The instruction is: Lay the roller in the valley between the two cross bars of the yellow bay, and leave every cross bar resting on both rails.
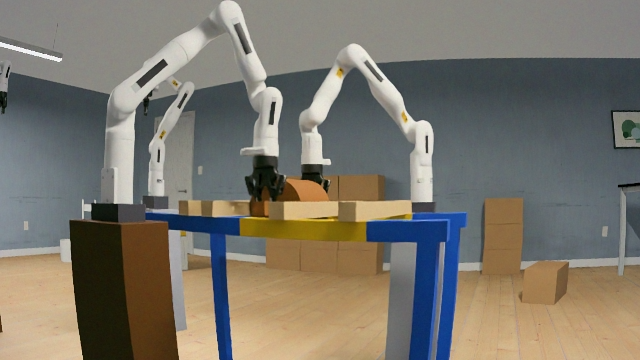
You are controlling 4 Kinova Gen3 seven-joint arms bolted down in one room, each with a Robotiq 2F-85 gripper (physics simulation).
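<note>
The orange-brown roller (306, 190) lies low, apparently in the gap left of the pale cross bar (303, 210) whose near end is on the yellow rail section (303, 229). That bar hides its lower part. Another cross bar (375, 210) is to the right, and two more bars (226, 208) (190, 207) are to the left. All four appear to lie flat. The front-left arm's gripper (266, 196) is at the roller's near end; finger closure is unclear. The right arm's gripper (316, 177) is at the far end, partly hidden. The back-left gripper (146, 110) and far-left gripper (4, 108) hang away, too small to read.
Blue rails (407, 231) and blue legs (221, 295) carry the bars. A brown pedestal (150, 290) stands at front left under an arm. Cardboard boxes (361, 187) are stacked behind the frame, with another stack (502, 236) and a single box (544, 282) at right.
</note>
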